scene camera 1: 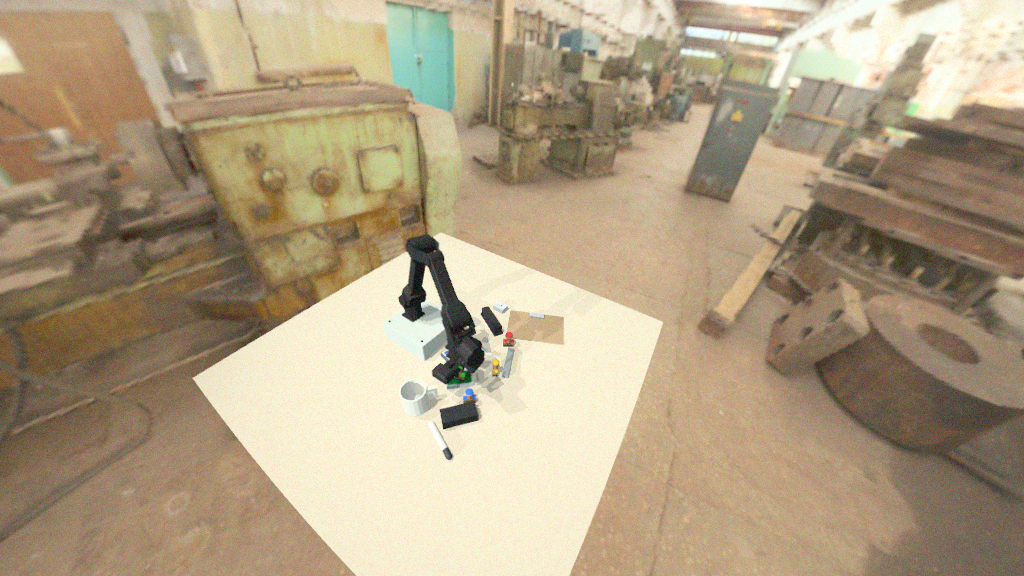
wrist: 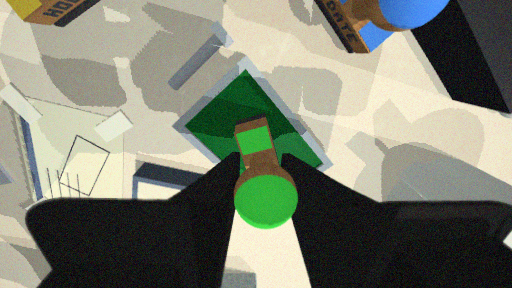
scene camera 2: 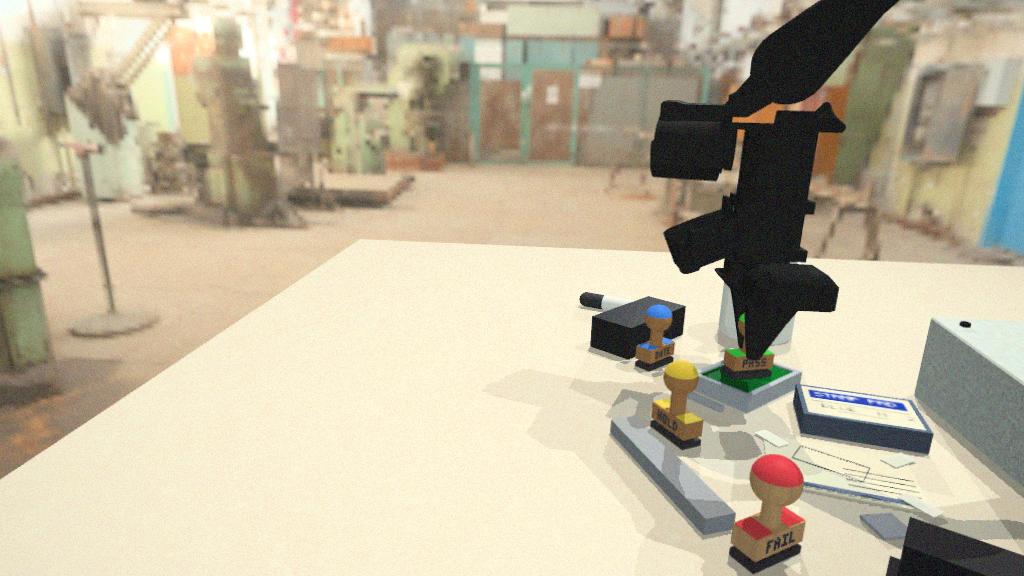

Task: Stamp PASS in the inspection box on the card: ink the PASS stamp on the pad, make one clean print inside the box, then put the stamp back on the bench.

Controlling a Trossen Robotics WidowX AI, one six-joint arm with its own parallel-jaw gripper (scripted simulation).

Path:
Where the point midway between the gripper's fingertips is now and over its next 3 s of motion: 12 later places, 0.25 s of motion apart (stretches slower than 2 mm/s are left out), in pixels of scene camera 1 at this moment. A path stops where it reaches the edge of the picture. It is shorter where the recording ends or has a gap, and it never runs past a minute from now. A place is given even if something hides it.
The gripper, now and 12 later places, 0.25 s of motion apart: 459, 374; 459, 373; 458, 373; 458, 371; 458, 370; 458, 368; 458, 365; 459, 363; 462, 358; 467, 352; 470, 347; 473, 342; 474, 338

